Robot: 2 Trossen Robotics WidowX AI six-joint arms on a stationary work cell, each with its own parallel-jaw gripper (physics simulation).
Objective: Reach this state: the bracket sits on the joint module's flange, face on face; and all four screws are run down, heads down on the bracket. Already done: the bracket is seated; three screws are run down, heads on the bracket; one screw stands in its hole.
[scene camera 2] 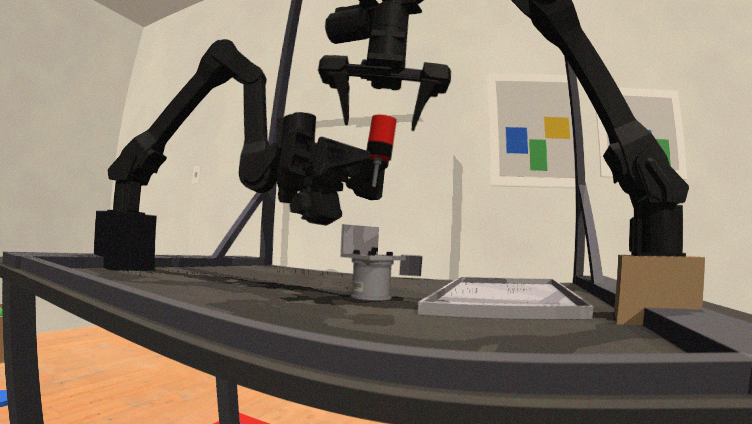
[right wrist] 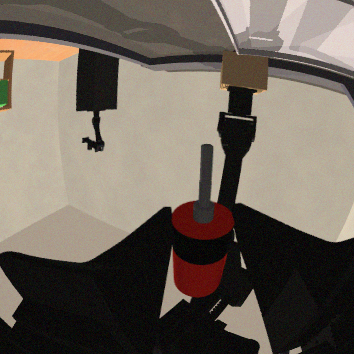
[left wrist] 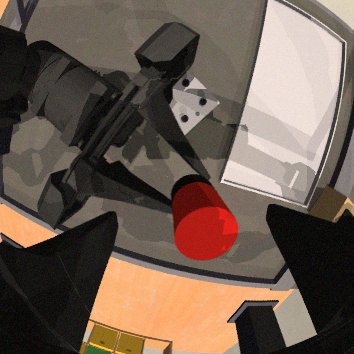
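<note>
The bracket sits flat on the grey joint module. Dark screw heads show on its plate; one stands higher than the others in the scene view. In the left wrist view three heads show, and the other arm hides part of the plate. My right gripper is shut on the red screwdriver, its shaft pointing down, well above the bracket. My left gripper is open and empty, high above the table, near the screwdriver's top end.
A shallow white tray lies beside the joint module. A tan block stands under the left arm's base. A small dark grey block shows behind the module. The two grippers are close together.
</note>
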